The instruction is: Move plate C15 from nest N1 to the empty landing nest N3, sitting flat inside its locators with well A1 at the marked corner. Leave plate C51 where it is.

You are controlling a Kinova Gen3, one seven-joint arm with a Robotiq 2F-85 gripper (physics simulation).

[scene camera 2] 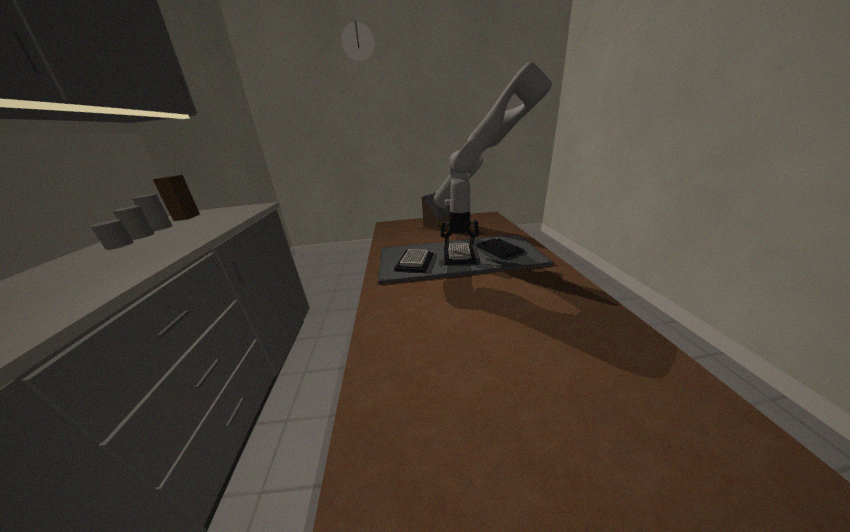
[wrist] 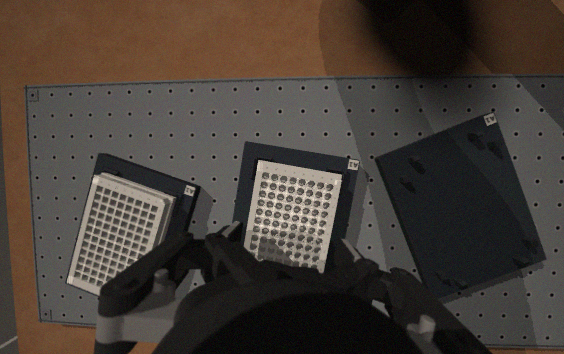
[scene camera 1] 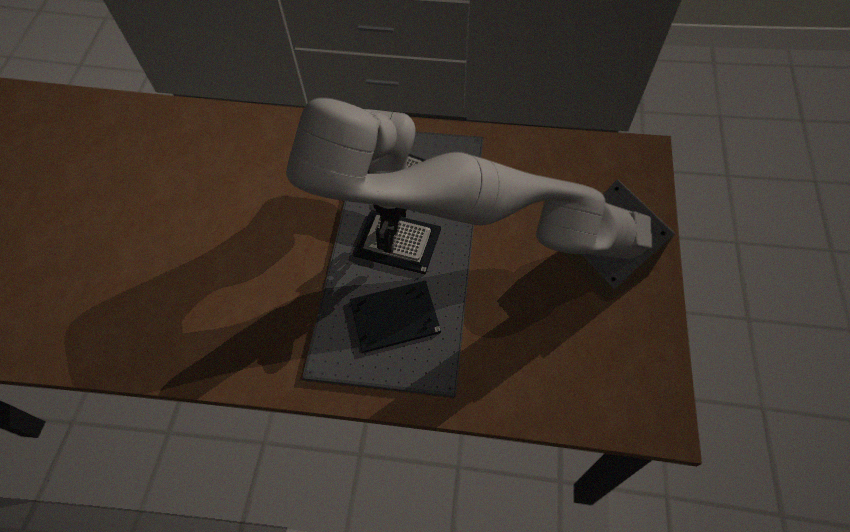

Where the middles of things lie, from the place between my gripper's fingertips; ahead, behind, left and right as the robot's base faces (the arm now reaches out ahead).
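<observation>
Pale round-well plate [scene camera 1: 409, 242], 2 cm below my hand. Pale square-well plate [wrist: 123, 220], counted from my hand: 18 cm to the right, 4 cm ahead, 2 cm below.
</observation>
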